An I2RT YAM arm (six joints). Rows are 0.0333 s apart.
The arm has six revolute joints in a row. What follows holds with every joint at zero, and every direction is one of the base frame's. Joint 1 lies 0.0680 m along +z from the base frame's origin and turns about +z. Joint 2 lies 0.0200 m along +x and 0.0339 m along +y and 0.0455 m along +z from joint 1 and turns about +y. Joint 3 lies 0.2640 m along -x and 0.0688 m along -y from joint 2 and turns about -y. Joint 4 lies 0.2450 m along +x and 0.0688 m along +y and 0.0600 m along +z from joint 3 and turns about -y. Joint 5 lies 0.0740 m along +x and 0.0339 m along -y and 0.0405 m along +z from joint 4 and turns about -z. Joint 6 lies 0.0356 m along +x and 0.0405 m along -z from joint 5 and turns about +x. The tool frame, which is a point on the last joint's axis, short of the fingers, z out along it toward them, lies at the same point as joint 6; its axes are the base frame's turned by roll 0.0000, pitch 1.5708 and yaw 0.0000 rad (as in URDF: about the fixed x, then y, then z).
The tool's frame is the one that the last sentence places.
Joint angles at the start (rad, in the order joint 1, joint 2, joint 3, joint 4, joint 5, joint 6):
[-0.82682, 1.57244, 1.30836, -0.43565, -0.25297, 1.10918]
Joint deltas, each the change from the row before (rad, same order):
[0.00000, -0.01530, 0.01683, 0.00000, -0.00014, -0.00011]
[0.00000, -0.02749, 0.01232, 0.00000, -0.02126, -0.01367]
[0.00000, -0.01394, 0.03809, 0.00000, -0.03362, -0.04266]
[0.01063, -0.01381, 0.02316, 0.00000, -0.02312, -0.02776]
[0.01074, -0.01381, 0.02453, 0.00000, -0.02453, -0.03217]
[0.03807, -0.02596, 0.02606, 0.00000, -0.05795, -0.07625]
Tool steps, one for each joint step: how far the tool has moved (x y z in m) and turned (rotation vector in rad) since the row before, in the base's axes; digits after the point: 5 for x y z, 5 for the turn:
[-0.00120, 0.00131, 0.01078, -0.02366, -0.02178, 0.00018]
[-0.00291, 0.00424, 0.01340, -0.03035, -0.03107, 0.02492]
[-0.00034, 0.00206, 0.01774, -0.05721, -0.03274, 0.05085]
[0.00124, 0.00521, 0.01255, -0.04036, -0.02369, 0.04419]
[0.00087, 0.00562, 0.01300, -0.04536, -0.02364, 0.04707]
[0.00471, 0.01614, 0.01750, -0.08281, -0.03116, 0.12188]

